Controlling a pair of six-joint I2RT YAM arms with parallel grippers.
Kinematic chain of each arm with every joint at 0, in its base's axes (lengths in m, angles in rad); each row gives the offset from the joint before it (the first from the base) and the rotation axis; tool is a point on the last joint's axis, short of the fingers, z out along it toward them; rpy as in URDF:
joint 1: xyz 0 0 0.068 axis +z
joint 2: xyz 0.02 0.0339 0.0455 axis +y
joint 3: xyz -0.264 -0.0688 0 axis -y
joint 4: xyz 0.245 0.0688 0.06 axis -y
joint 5: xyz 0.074 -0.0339 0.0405 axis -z
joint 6: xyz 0.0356 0 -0.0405 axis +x
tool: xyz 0 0 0 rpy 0 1.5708 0
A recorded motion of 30 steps. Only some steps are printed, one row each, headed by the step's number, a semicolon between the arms.
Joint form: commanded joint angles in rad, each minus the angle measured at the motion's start. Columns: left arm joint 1, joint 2, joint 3, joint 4, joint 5, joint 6; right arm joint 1, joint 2, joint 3, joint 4, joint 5, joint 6.
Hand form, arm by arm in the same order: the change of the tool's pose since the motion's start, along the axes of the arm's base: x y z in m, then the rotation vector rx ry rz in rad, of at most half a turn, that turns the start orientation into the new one. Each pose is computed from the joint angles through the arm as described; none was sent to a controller.
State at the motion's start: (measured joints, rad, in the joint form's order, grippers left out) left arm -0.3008 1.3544 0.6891 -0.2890 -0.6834 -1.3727; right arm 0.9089 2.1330 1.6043 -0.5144 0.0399 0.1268
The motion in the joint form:
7: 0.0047 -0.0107 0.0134 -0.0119 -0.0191 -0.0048; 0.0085 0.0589 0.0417 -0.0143 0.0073 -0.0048
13: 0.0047 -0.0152 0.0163 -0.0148 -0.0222 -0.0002; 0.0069 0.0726 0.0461 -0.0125 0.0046 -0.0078
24: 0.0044 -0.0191 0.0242 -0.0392 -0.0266 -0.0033; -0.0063 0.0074 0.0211 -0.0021 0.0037 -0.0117
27: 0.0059 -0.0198 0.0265 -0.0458 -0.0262 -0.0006; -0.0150 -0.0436 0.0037 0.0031 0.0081 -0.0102
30: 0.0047 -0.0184 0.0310 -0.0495 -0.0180 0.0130; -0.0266 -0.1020 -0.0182 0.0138 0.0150 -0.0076
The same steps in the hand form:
7: 0.0008 0.0015 0.0060 0.0083 -0.0185 0.0188; 0.0024 0.0091 -0.0145 -0.0304 0.0125 0.0091
13: 0.0007 0.0016 0.0078 0.0122 -0.0214 0.0178; 0.0038 0.0099 -0.0193 -0.0359 0.0179 0.0115
24: -0.0002 0.0020 0.0097 0.0175 -0.0119 0.0219; 0.0047 0.0010 0.0029 0.0031 -0.0140 0.0019
27: -0.0003 0.0024 0.0101 0.0199 -0.0070 0.0214; 0.0043 -0.0061 0.0203 0.0316 -0.0406 -0.0106
30: 0.0003 0.0017 0.0107 0.0220 0.0020 0.0069; 0.0039 -0.0152 0.0395 0.0655 -0.0738 -0.0284

